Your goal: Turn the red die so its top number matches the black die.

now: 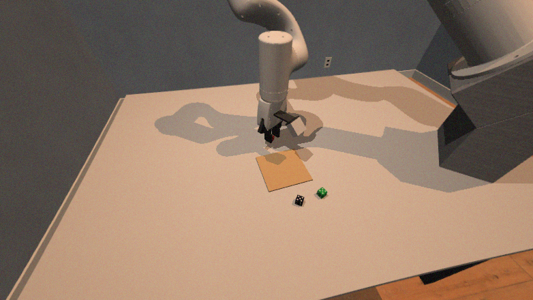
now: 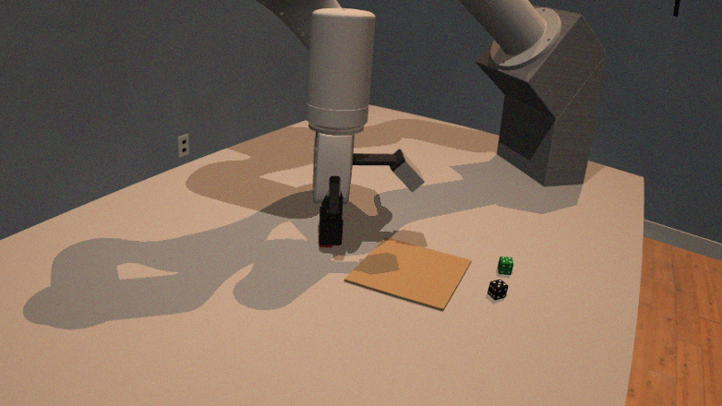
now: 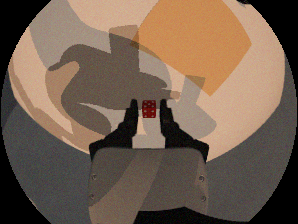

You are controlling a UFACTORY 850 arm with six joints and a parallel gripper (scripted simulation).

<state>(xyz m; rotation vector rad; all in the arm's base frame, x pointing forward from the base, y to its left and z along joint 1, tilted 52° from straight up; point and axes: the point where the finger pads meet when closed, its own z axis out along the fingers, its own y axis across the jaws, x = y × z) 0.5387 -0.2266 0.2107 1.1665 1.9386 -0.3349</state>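
My gripper is now 2 cm above the red die and 1 cm to the left of it. Also, from my hand: green die 26 cm to the left, 2 cm below, 1 cm ahead; black die 25 cm to the left, 8 cm ahead, 2 cm below; mat 13 cm to the left, 4 cm ahead, 3 cm below.
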